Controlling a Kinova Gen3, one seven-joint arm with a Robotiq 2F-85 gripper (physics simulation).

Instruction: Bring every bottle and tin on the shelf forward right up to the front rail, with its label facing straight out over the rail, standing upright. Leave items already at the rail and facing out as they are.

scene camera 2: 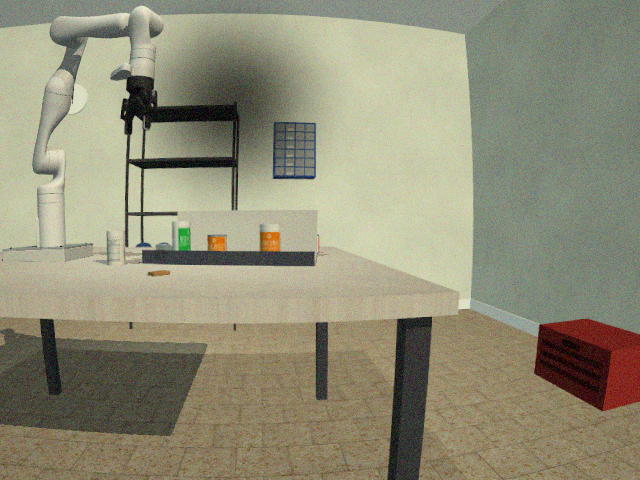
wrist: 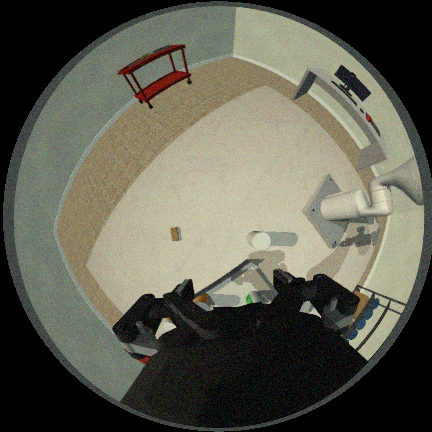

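Seen in the pictures: gripper, fingertip midpoint: (scene camera 2: 136, 132) (wrist: 233, 283); arm's base, link origin: (scene camera 2: 52, 246) (wrist: 327, 208).
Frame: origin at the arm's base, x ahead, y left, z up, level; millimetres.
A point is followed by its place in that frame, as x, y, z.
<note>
My gripper (scene camera 2: 137, 129) @(328, -288, 316) (wrist: 233, 283) @(328, -288, 316) is open and empty, high above the table, left of the shelf in the scene view. The low shelf has a dark front rail (scene camera 2: 227, 258) @(581, -270, -24) (wrist: 225, 278) @(429, -214, -4). Behind it stand a white-capped bottle with a green label (scene camera 2: 184, 236) @(461, -100, 31) (wrist: 250, 299) @(445, -102, 24), a short orange tin (scene camera 2: 217, 242) @(555, -255, 19) (wrist: 201, 300) @(534, -240, 29) and a white-capped bottle with an orange label (scene camera 2: 269, 238) @(694, -298, 30). All three are upright. The green label shows turned to one side, with white beside it. The rail hides their bases in the scene view; my gripper covers much of the shelf in the wrist view.
A pale cylinder (scene camera 2: 115, 248) @(265, -231, 5) (wrist: 261, 241) @(262, -205, 53) stands on the table (scene camera 2: 232, 304) @(542, -759, -52) (wrist: 210, 175) @(161, -455, -43), outside the shelf's left end. A small brown block (scene camera 2: 158, 272) @(405, -462, -36) (wrist: 175, 233) @(401, -442, -35) lies in front of the shelf. The arm's base plate (wrist: 327, 185) @(-93, -39, -2) is at the table's back left.
</note>
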